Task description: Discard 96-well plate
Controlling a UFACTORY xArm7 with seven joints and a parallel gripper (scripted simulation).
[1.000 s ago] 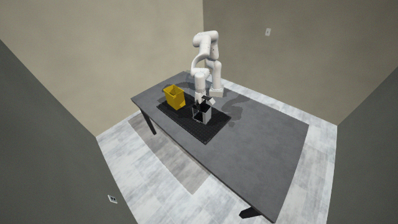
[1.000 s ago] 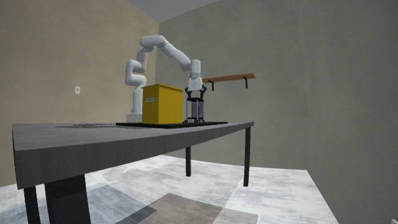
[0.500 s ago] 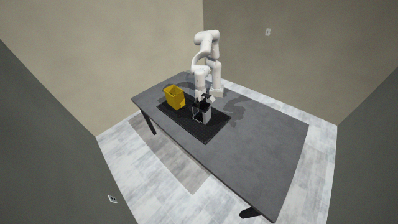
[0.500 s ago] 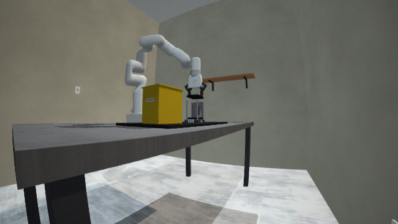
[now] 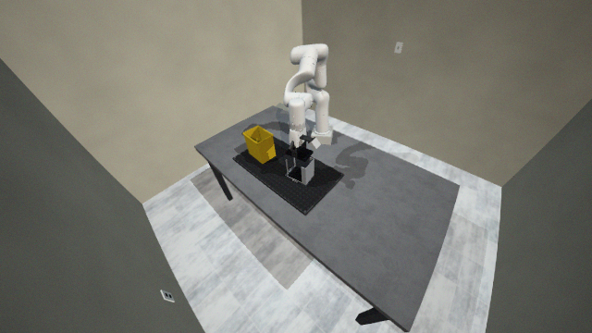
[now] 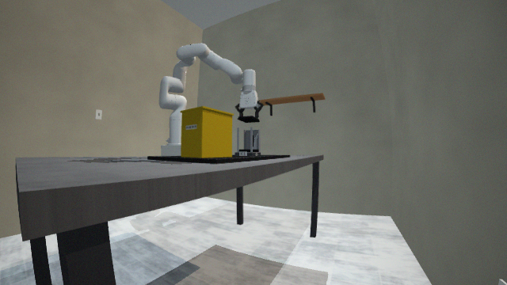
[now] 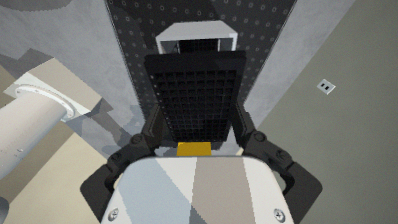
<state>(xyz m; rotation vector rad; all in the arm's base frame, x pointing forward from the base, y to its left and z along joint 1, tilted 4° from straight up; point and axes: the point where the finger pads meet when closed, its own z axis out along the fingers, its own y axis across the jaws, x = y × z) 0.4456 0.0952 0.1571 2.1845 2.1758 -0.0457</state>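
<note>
The yellow plastics bin W1 is 5 cm behind my hand, 36 cm to the right of it and 13 cm below it. Also, from my hand: black 96-well plate 1 cm below.
</note>
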